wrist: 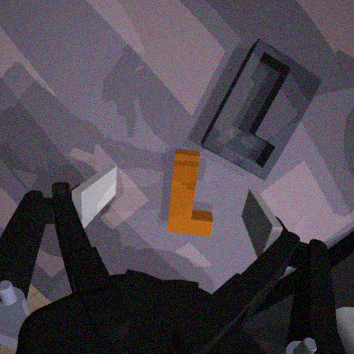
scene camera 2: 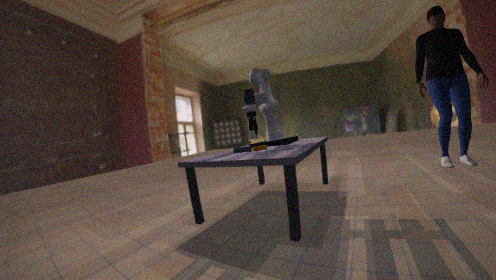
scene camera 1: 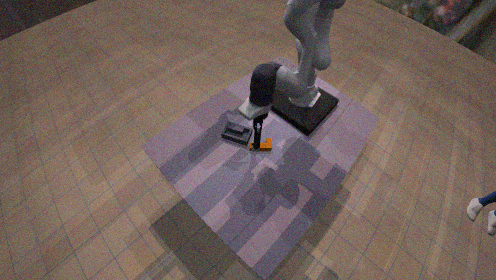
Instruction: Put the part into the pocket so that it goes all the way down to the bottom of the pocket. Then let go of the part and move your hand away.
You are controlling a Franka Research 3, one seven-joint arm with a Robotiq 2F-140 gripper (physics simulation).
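The orange L-shaped part (scene camera 1: 266, 147) (scene camera 2: 259, 148) (wrist: 183, 195) lies flat on the table. The grey block with the L-shaped pocket (scene camera 1: 229, 136) (wrist: 296, 112) lies beside it, a short gap away, at the upper right in the wrist view. The pocket holds no part; its long arm is turned relative to the part's long arm. My gripper (scene camera 1: 257, 146) (wrist: 179, 191) is wide open and empty. In the wrist view its two pads stand on either side of the part, apart from it. How high the fingertips hang above the table is hard to tell.
The table (scene camera 1: 195, 200) (scene camera 2: 230, 161) carries the arm's black base plate (scene camera 1: 306, 122), behind the part and the block. Shadows fall across the table top. A person (scene camera 2: 442, 60) stands on the floor away from the table, at the right.
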